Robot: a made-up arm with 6 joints. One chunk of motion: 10 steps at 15 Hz.
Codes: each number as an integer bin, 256 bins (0 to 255) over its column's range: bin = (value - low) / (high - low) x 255, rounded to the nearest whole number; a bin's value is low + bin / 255 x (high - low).
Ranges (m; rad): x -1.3..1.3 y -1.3..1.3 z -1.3..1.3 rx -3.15..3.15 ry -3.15..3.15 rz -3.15..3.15
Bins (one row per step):
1: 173 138 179 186 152 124
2: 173 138 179 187 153 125
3: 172 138 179 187 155 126
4: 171 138 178 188 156 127
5: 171 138 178 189 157 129
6: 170 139 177 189 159 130
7: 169 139 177 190 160 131
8: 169 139 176 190 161 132
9: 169 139 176 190 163 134
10: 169 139 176 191 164 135
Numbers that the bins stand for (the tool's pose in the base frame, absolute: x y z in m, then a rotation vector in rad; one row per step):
1: 0.4639 0.1071 0.5251 1.4453 0.6053 -0.0865
2: 0.4639 0.1071 0.5251 1.4700 0.6300 -0.0618
3: 0.4537 0.1071 0.5251 1.4700 0.6794 -0.0371
4: 0.4435 0.1071 0.5149 1.4947 0.7041 -0.0124
5: 0.4435 0.1071 0.5149 1.5194 0.7288 0.0371
6: 0.4333 0.1173 0.5047 1.5194 0.7782 0.0618
7: 0.4231 0.1173 0.5047 1.5441 0.8029 0.0865
8: 0.4231 0.1173 0.4945 1.5441 0.8276 0.1112
9: 0.4231 0.1173 0.4945 1.5441 0.8771 0.1606
10: 0.4231 0.1173 0.4945 1.5688 0.9018 0.1853

